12 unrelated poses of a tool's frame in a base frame.
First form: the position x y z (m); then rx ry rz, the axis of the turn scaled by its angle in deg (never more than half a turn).
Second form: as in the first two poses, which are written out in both.
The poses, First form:
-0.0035 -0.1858 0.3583 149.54 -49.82 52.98
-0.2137 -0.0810 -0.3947 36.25 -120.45 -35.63
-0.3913 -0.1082 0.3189 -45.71 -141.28 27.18
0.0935 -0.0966 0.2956 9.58 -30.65 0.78
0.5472 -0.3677 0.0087 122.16 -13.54 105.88
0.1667 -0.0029 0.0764 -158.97 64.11 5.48
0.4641 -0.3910 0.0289 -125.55 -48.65 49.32
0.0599 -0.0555 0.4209 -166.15 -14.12 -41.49
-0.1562 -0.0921 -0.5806 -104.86 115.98 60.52
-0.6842 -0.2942 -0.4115 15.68 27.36 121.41
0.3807 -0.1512 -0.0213 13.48 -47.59 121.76
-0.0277 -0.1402 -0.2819 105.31 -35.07 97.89
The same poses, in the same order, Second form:
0.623 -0.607 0.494 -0.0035; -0.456 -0.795 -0.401 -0.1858; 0.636 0.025 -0.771 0.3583; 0 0 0 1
-0.526 -0.216 -0.823 -0.2137; -0.629 0.750 0.205 -0.0810; 0.573 0.625 -0.530 -0.3947; 0 0 0 1
-0.702 0.444 -0.557 -0.3913; 0.619 0.767 -0.169 -0.1082; 0.352 -0.463 -0.814 0.3189; 0 0 0 1
0.861 -0.056 -0.506 0.0935; -0.031 0.986 -0.162 -0.0966; 0.508 0.155 0.847 0.2956; 0 0 0 1
0.155 -0.322 0.934 0.5472; 0.077 -0.939 -0.336 -0.3677; 0.985 0.124 -0.121 0.0087; 0 0 0 1
0.720 -0.694 -0.004 0.1667; -0.684 -0.711 0.161 -0.0029; -0.114 -0.113 -0.987 0.0764; 0 0 0 1
0.579 0.330 -0.745 0.4641; 0.741 -0.595 0.312 -0.3910; -0.341 -0.732 -0.589 0.0289; 0 0 0 1
0.871 0.192 0.453 0.0599; 0.124 -0.976 0.177 -0.0555; 0.476 -0.098 -0.874 0.4209; 0 0 0 1
-0.204 -0.932 -0.298 -0.1562; -0.778 -0.031 0.627 -0.0921; -0.594 0.360 -0.719 -0.5806; 0 0 0 1
-0.555 -0.745 0.369 -0.6842; 0.832 -0.505 0.232 -0.2942; 0.013 0.435 0.900 -0.4115; 0 0 0 1
-0.644 -0.756 -0.114 0.3807; 0.633 -0.444 -0.634 -0.1512; 0.429 -0.481 0.765 -0.0213; 0 0 0 1
0.088 -0.662 0.744 -0.0277; 0.039 -0.744 -0.667 -0.1402; 0.995 0.087 -0.039 -0.2819; 0 0 0 1

